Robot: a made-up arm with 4 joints.
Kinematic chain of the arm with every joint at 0, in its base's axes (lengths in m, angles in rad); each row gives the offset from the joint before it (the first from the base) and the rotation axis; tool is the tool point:
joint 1: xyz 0 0 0.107 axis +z
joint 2: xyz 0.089 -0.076 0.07 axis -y
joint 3: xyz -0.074 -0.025 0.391 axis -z
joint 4: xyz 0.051 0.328 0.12 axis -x
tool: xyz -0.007 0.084 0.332
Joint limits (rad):
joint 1: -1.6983..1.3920
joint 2: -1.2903..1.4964
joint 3: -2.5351..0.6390
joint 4: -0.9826..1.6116
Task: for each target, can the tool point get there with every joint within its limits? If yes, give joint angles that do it. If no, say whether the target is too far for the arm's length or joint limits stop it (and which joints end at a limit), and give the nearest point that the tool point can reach.
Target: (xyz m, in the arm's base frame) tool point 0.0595 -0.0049 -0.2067
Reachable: no: joint limits stop it (at a limit: joint 1, joint 2, joint 4) | nearest point 0.2432 0.3443 -0.4506 | short by 0.464 m
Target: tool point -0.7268 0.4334 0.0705
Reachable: yes | joints -0.4525 1.2525 -1.1952 -0.1540
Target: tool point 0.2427 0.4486 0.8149
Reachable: yes | joints -0.2691 -0.6784 -0.5389 1.3177
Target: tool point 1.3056 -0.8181 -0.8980
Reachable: no: too far | nearest point 0.5321 -0.5783 -0.2744 | short by 1.022 m
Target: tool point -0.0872 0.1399 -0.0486
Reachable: no: joint limits stop it (at a limit: joint 2, joint 4) | nearest point -0.2964 0.4755 -0.2514 | short by 0.444 m
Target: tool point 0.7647 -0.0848 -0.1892
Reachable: no: joint limits stop it (at a limit: joint 2, joint 3) | nearest point 0.7370 -0.0817 -0.0424 | short by 0.149 m
